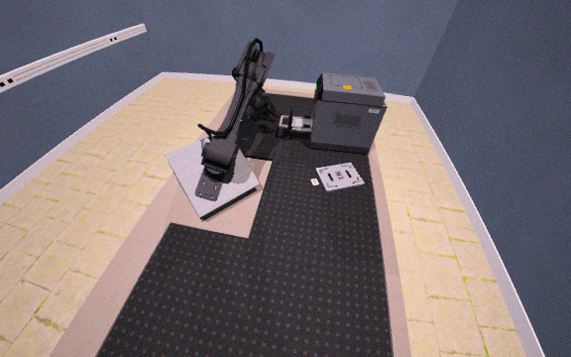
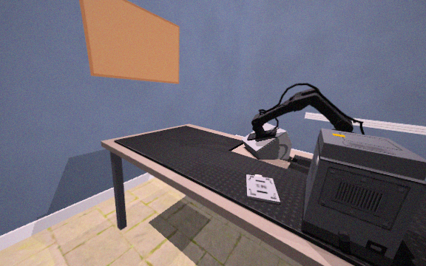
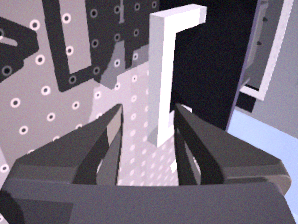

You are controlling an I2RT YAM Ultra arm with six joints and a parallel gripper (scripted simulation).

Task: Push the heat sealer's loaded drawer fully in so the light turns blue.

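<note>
Right now the sealer drawer is 130 mm ahead of my hand, 20 mm below it and 10 mm to the right of it. Round my hand: white tag 300 mm to the right, 170 mm ahead, 90 mm below.
</note>
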